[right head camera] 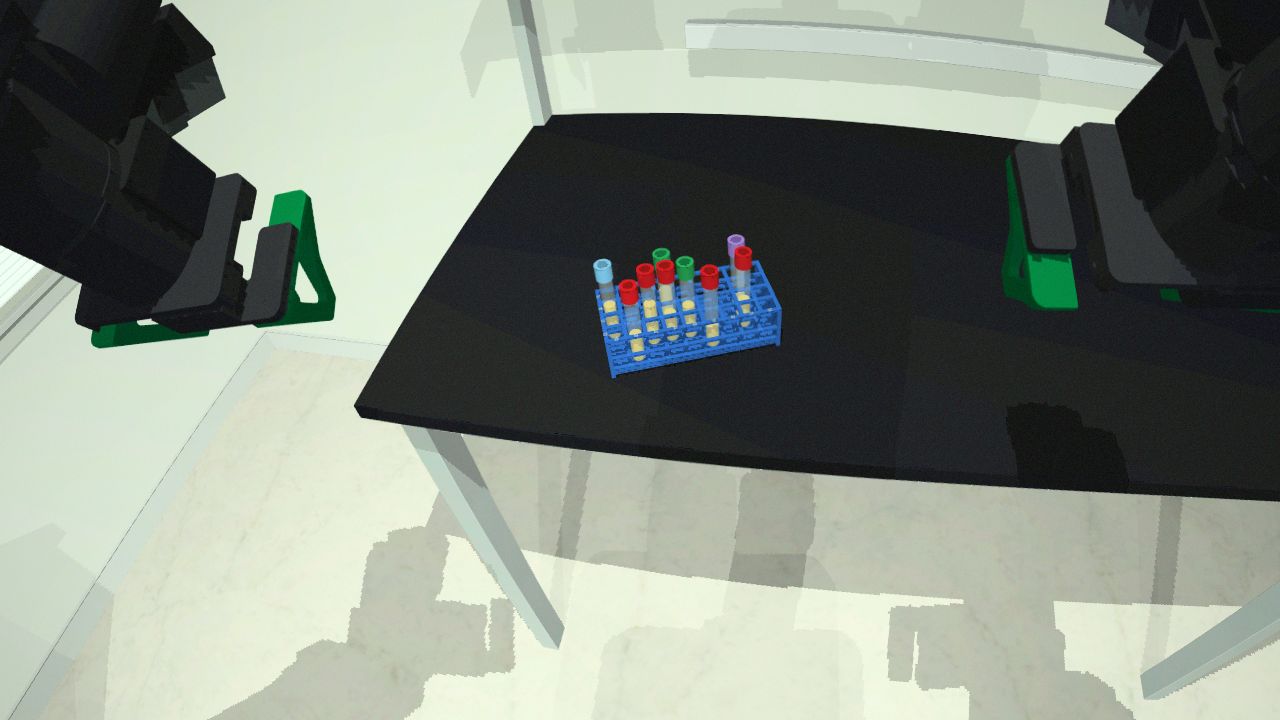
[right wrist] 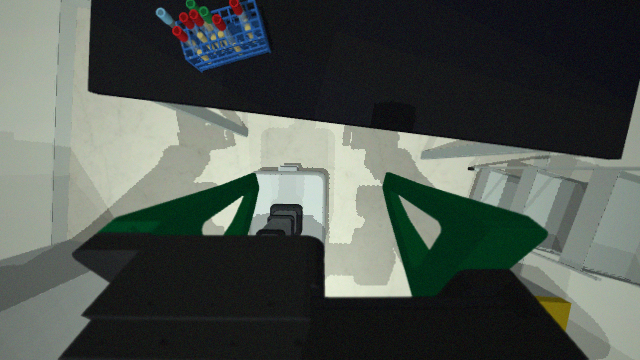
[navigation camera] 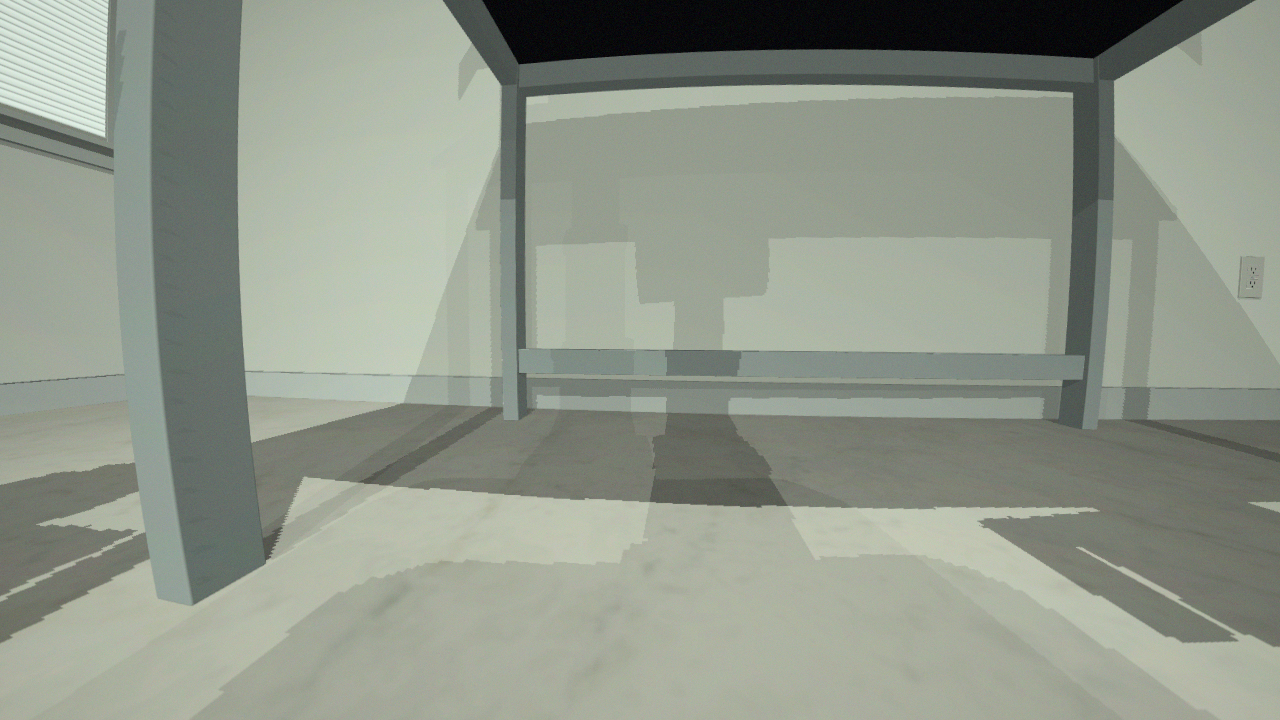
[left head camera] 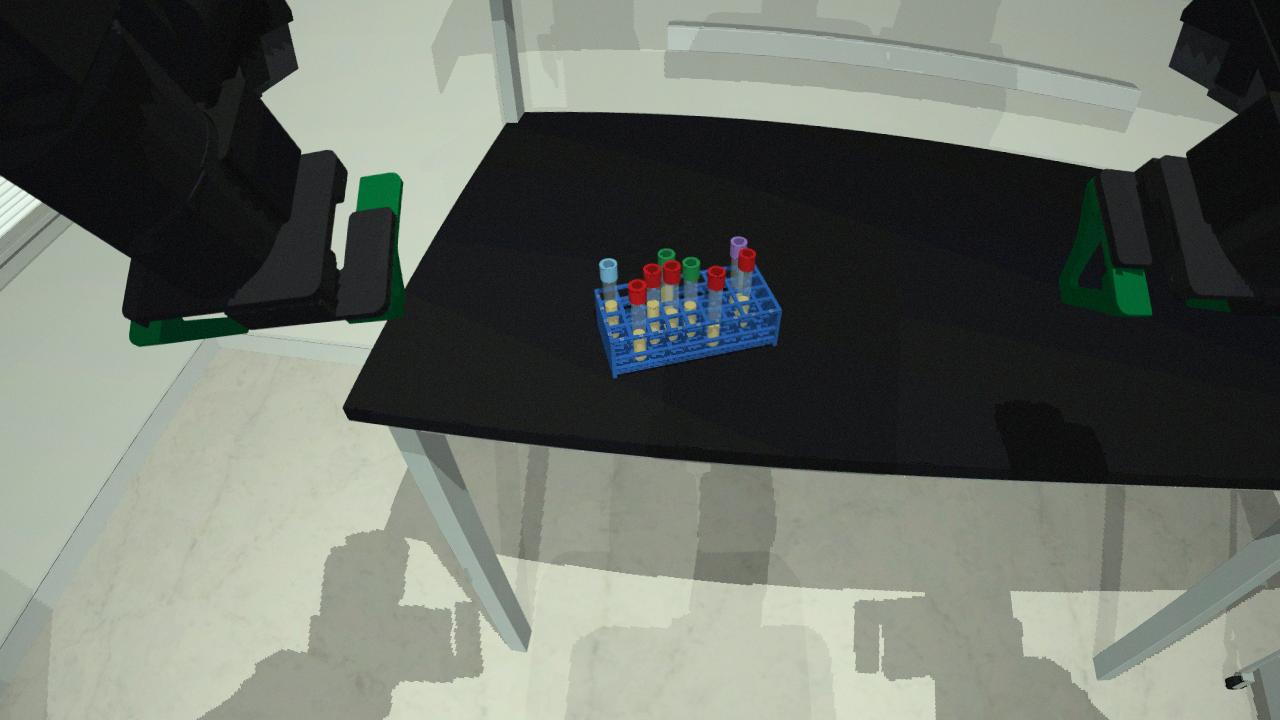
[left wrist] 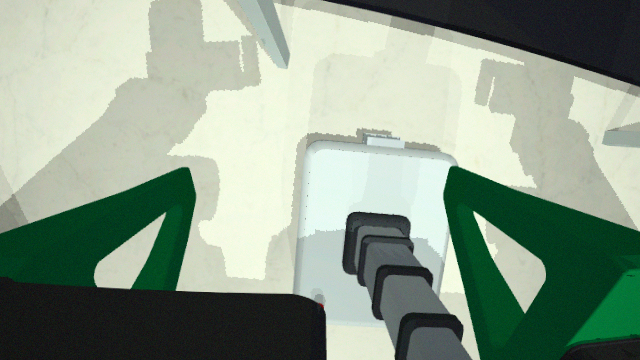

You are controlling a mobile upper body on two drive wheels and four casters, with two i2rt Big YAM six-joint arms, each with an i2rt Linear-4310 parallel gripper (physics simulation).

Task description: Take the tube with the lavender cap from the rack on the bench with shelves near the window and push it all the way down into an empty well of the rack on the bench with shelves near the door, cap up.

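Frame: origin at the left arm's base, x ahead, y left, z up, level; metres.
Where they show: left gripper, between the fingertips: (right head camera: 267, 317) (left head camera: 320, 313) (left wrist: 319, 181); right gripper, between the fingertips: (right head camera: 1087, 284) (right wrist: 320, 179) (left head camera: 1127, 293).
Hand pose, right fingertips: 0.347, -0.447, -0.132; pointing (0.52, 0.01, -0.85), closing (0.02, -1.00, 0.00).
Observation:
Each offset is from my right fingertips to the top centre of the thing, as dx, dy, dz. "pt": to the spot under its first point. Level surfaces: height alone.
A blue rack (left head camera: 776, 326) (right head camera: 776, 326) (right wrist: 202, 67) stands on a black bench top {dz -0.364} (left head camera: 895, 376) (right head camera: 895, 376) (right wrist: 350, 60) (left wrist: 525, 30). The lavender-capped tube {pt +0.352, +0.190, -0.245} (left head camera: 738, 245) (right head camera: 735, 243) stands upright, cap up, at the rack's back right, behind a red-capped tube {pt +0.329, +0.183, -0.246} (left head camera: 746, 259) (right head camera: 742, 257). My left gripper (left head camera: 286, 317) (right head camera: 228, 326) (left wrist: 319, 181) is open and empty, left of the bench. My right gripper (left head camera: 1186, 304) (right head camera: 1136, 300) (right wrist: 320, 179) is open and empty, well right of the rack. A second rack does not show.
Several red, two green-capped and one light-blue-capped tube {pt +0.309, +0.331, -0.246} (left head camera: 608, 270) (right head camera: 603, 271) share the rack. Bench legs (left head camera: 474, 546) (navigation camera: 192, 358) stand below; a blind-covered window (navigation camera: 53, 62) is at the left. A grey frame (right wrist: 575, 215) and a yellow object (right wrist: 556, 310) show at the right.

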